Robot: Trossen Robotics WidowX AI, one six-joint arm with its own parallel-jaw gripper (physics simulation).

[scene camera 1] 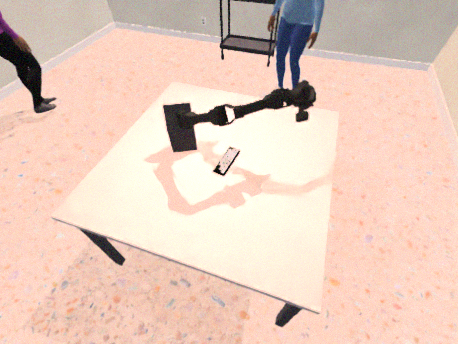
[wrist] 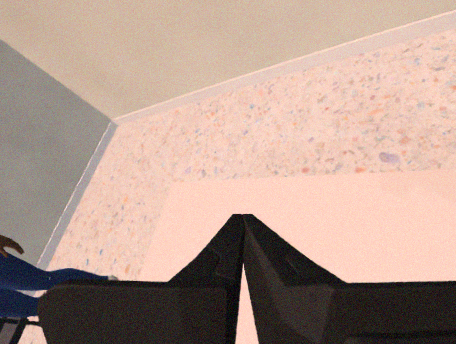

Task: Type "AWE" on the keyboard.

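Where they show: gripper, between the fingertips: [scene camera 1: 313, 105] [wrist: 241, 223]; arm's base, origin of its link: [scene camera 1: 183, 119].
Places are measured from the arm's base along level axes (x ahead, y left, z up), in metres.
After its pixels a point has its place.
Note:
The keyboard [scene camera 1: 227, 160] @[x 0.258, y -0.066, z -0.204 m] is a small light board with a dark edge, lying at an angle near the middle of the table in the scene view. Its single keys are too small to read there, and it does not show in the wrist view. My gripper [wrist: 241, 223] @[x 0.656, y 0.089, z 0.123 m] is shut, with its dark fingertips touching and nothing between them. In the scene view my gripper [scene camera 1: 302, 116] is at the end of the outstretched arm, above the table's back right part, well to the right of and behind the keyboard.
The white table [scene camera 1: 200, 235] @[x 0.241, y -0.538, z -0.218 m] [wrist: 350, 225] @[x 0.770, y 0.104, z -0.218 m] carries the arm's dark base plate [scene camera 1: 183, 137] @[x -0.007, y -0.034, z -0.107 m], left of the keyboard. Arm shadows fall around the keyboard. A person in blue [scene camera 1: 295, 40] stands behind the table, beside a black shelf rack [scene camera 1: 245, 45]. Another person [scene camera 1: 27, 65] is at the far left.

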